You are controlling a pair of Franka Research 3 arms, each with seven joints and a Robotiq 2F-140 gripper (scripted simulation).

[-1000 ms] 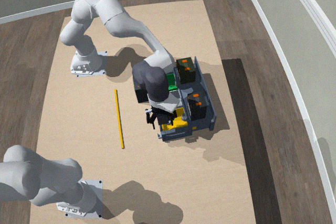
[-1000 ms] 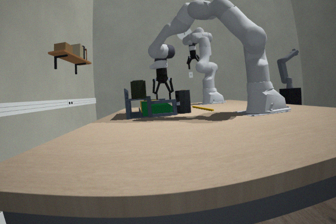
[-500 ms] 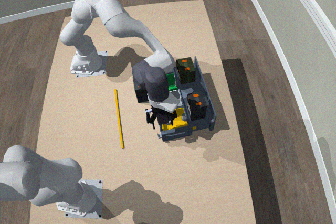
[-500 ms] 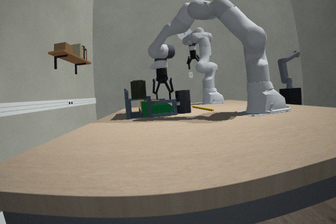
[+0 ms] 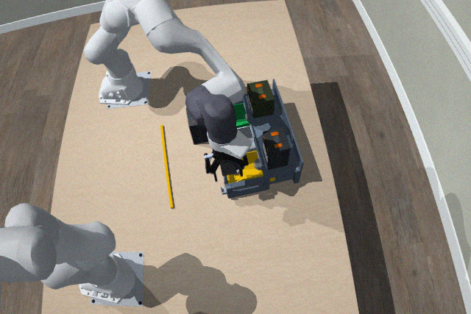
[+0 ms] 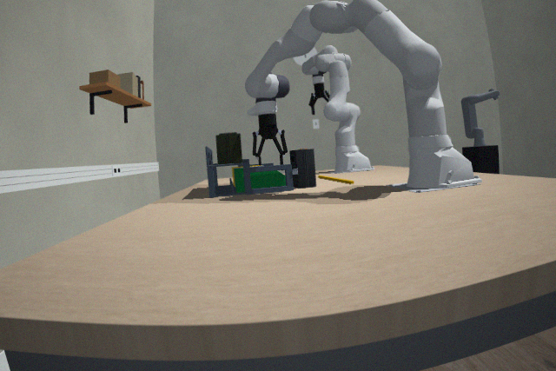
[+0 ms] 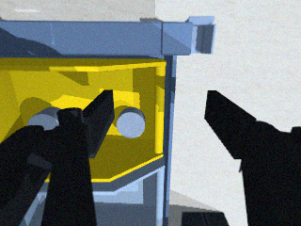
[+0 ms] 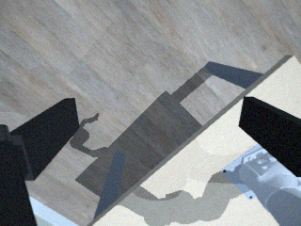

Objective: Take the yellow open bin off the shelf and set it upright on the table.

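My left gripper is now 8 cm short of the yellow bin, 3 cm above it and 2 cm to the right of it. From my left hand the other things lie so: green bin: 24 cm to the left, 5 cm ahead, 3 cm below; blue-grey shelf: 14 cm to the left, 9 cm ahead, 1 cm below; grey bin: 13 cm to the left, 6 cm ahead, 3 cm below.
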